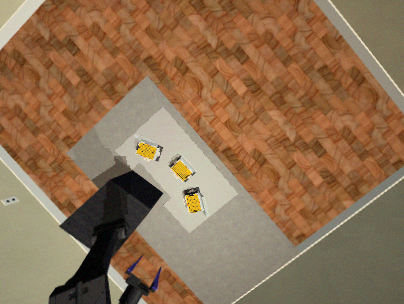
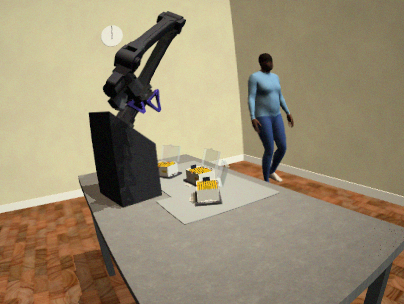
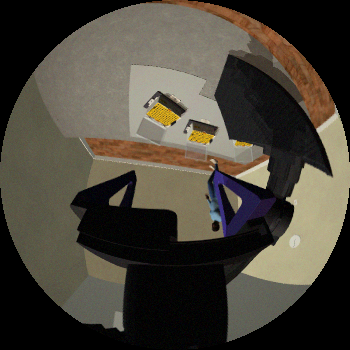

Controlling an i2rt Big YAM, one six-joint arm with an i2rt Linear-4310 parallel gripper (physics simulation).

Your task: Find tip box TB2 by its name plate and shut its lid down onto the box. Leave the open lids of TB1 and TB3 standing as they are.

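Where they show: gripper, between the fingertips: [image 1: 152, 260] [image 2: 152, 111] [image 3: 174, 174]; arm's base, origin of its link: [image 1: 115, 226] [image 2: 121, 125] [image 3: 287, 153].
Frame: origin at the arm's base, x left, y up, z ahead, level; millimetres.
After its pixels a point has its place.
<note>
Three white tip boxes with yellow tips stand on the pale mat, each with its clear lid up. The end box [image 1: 193, 202] @[x -179, y -269, z 299 mm] [image 2: 207, 192] [image 3: 164, 114] @[x -176, y -269, z 291 mm] has its lid [image 2: 223, 173] @[x -260, y -207, z 338 mm] [image 3: 151, 130] @[x -204, y -227, z 364 mm] open. The middle box [image 1: 181, 170] @[x 40, y -269, z 347 mm] [image 2: 200, 174] [image 3: 201, 136] @[x 40, y -269, z 340 mm] has its lid [image 2: 211, 156] @[x 58, y -215, z 419 mm] [image 3: 195, 151] @[x 52, y -223, z 418 mm] open. The third box [image 1: 147, 150] @[x 264, y -268, z 231 mm] [image 2: 168, 169] [image 3: 243, 143] @[x 280, y -269, z 243 mm] has its lid [image 2: 171, 152] @[x 309, y -219, z 285 mm] [image 3: 244, 154] @[x 319, y -223, z 275 mm] open. The name plates are too small to read, so I cannot tell which is TB2. My gripper [image 1: 151, 262] @[x -206, y 52, z 102 mm] [image 2: 149, 102] [image 3: 174, 174] @[x -206, y 52, z 102 mm] is open and empty, high up and well away from the boxes.
The black pedestal [image 1: 136, 186] @[x 107, y -192, z 83 mm] [image 2: 122, 165] @[x -95, y -152, z -25 mm] [image 3: 260, 105] @[x -85, y -73, z 1 mm] stands on the grey table [image 1: 240, 250] @[x -667, y -329, z 376 mm] [image 2: 260, 240] @[x -604, y -329, z 298 mm] [image 3: 90, 80] @[x -542, y -329, z 221 mm] beside the pale mat [image 1: 220, 187] @[x -204, y -326, z 495 mm] [image 2: 185, 212] @[x -276, y -326, z 168 mm] [image 3: 140, 80] @[x -316, y -326, z 196 mm]. A person [image 2: 270, 110] [image 3: 215, 210] stands beyond the table.
</note>
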